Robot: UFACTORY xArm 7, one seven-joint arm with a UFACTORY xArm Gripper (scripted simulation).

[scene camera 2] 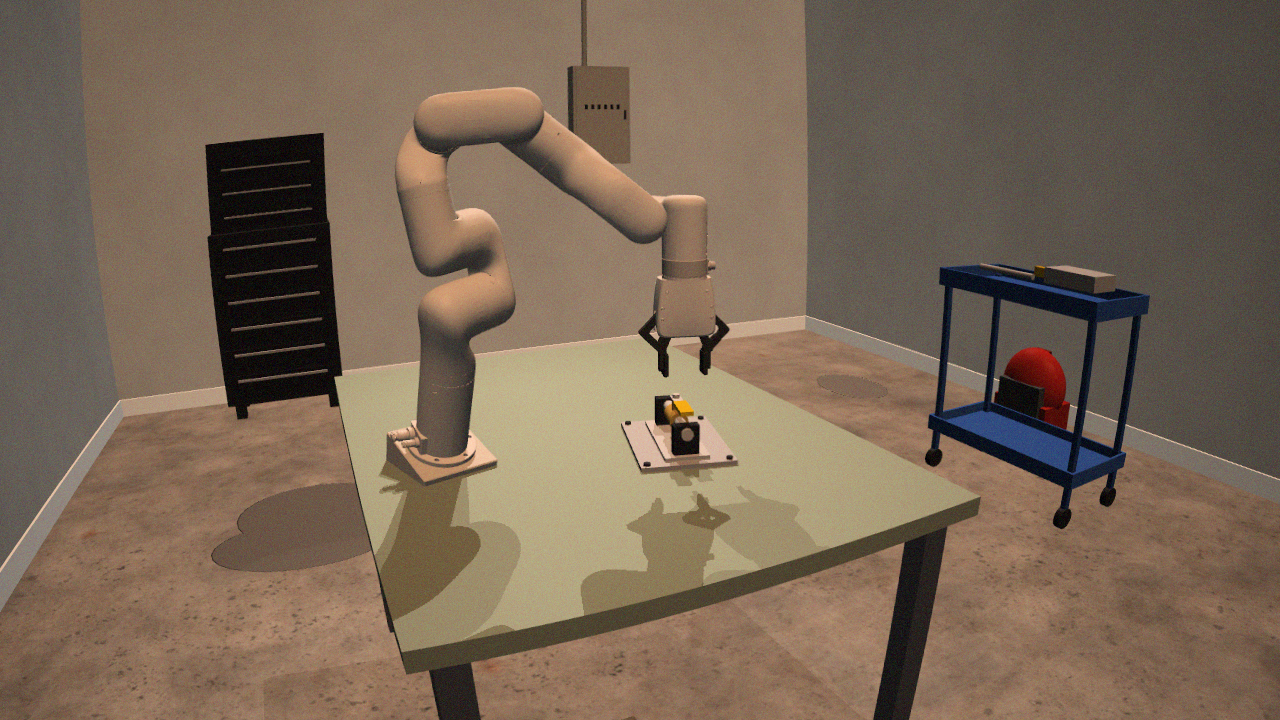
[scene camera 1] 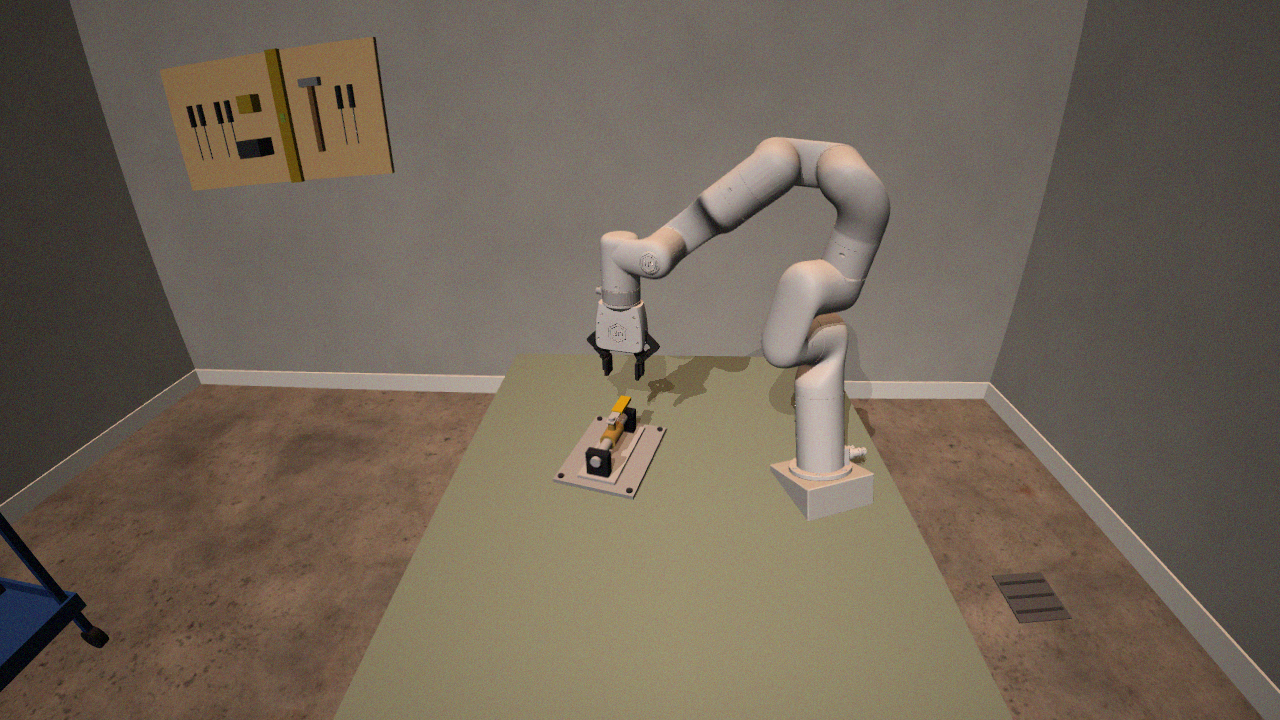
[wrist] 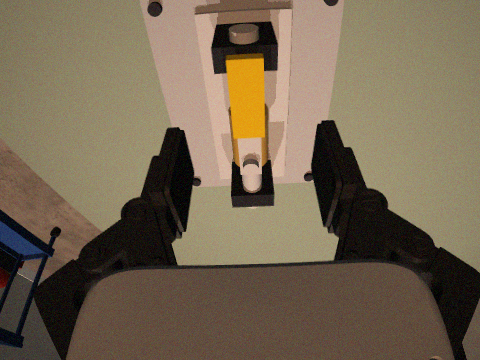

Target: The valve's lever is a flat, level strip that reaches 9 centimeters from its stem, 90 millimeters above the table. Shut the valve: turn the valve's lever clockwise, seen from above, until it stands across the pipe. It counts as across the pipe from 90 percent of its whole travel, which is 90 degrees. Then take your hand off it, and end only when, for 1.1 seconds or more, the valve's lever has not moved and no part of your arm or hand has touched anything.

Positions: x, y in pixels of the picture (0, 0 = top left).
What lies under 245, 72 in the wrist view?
A lever.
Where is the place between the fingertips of the gripper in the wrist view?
At 251, 146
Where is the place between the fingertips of the gripper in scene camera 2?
684, 374
